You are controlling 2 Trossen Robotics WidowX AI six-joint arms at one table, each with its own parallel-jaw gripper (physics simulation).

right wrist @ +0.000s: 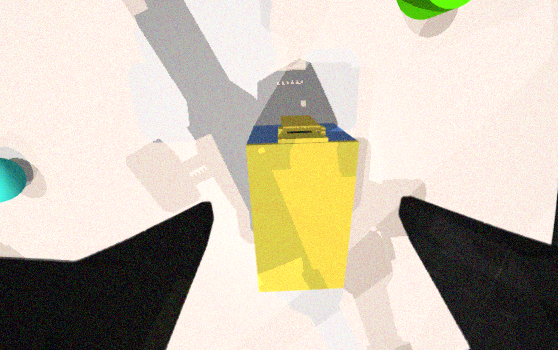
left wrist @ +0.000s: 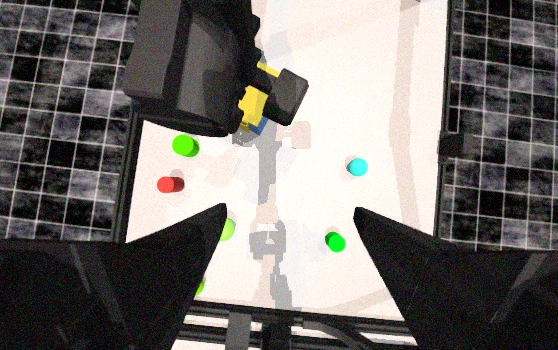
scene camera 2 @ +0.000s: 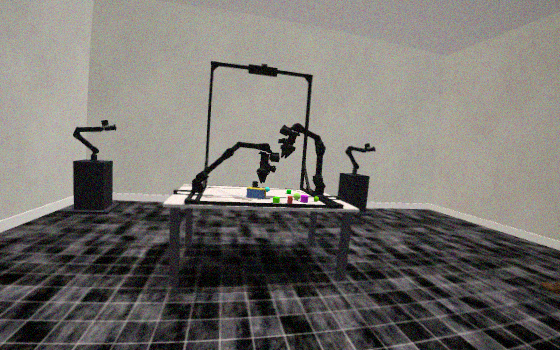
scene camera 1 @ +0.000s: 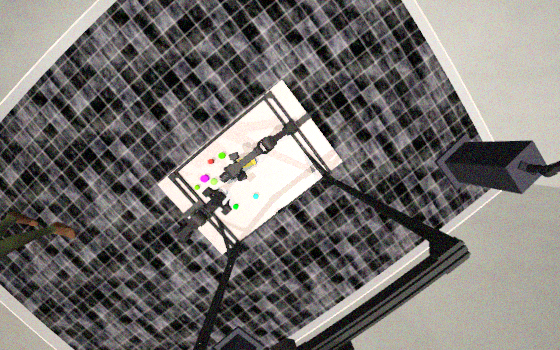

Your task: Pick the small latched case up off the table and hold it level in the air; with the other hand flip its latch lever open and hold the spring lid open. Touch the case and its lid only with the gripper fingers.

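Seen in the pictures: left gripper, fingertip midpoint: (left wrist: 290,211) (scene camera 2: 283,158); right gripper, fingertip midpoint: (right wrist: 305,207) (left wrist: 244,101) (scene camera 2: 262,183); left arm's base at its link origin: (left wrist: 275,338) (scene camera 2: 319,194); right arm's base at its link origin: (scene camera 2: 196,191) (scene camera 1: 291,127).
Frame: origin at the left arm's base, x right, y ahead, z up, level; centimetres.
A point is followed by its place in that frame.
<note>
The small case (scene camera 1: 250,163) @(x -4.0, y 53.5, z 4.6 cm) (scene camera 2: 256,193) @(x -10.3, y 52.6, z 1.5 cm) (left wrist: 253,104) @(x -7.0, y 49.7, z 4.6 cm) (right wrist: 320,215) @(x -8.3, y 51.8, z 4.6 cm), blue with a yellow lid, sits level on the table. The lid looks shut. Its yellow latch (right wrist: 301,131) @(x -9.5, y 46.3, z 2.9 cm) is at the top end of the case in the right wrist view. My right gripper (scene camera 2: 262,180) @(x -8.1, y 48.3, z 8.7 cm) (right wrist: 305,207) @(x -8.1, y 48.3, z 8.7 cm) is open and empty, pointing down just above the case, with the lid showing between its fingers in its wrist view. My left gripper (scene camera 2: 285,155) @(x -0.7, y 32.3, z 27.1 cm) (left wrist: 290,211) @(x -0.7, y 32.3, z 27.1 cm) is open and empty, high above the table. In the left wrist view the right arm hides part of the case.
A green piece (scene camera 1: 222,155) @(x -22.1, y 42.0, z 1.4 cm) (scene camera 2: 276,200) @(x -24.6, y 41.8, z -0.2 cm) (left wrist: 185,145) @(x -21.8, y 41.2, z 1.4 cm), a red piece (scene camera 1: 210,161) @(x -24.7, y 32.8, z 2.5 cm) (scene camera 2: 290,200) @(x -26.4, y 32.7, z 0.3 cm) (left wrist: 170,184) @(x -23.7, y 32.7, z 2.6 cm), a magenta piece (scene camera 1: 204,178) @(x -18.9, y 20.6, z 2.4 cm) (scene camera 2: 304,198) @(x -21.4, y 20.9, z 0.9 cm), a cyan ball (scene camera 1: 256,196) @(x 17.0, y 39.3, z 1.9 cm) (left wrist: 358,167) @(x 16.0, y 38.3, z 2.0 cm) and several other green pieces lie around. A black frame (scene camera 2: 208,115) @(x 38.8, y 88.2, z 57.3 cm) rises over the table.
</note>
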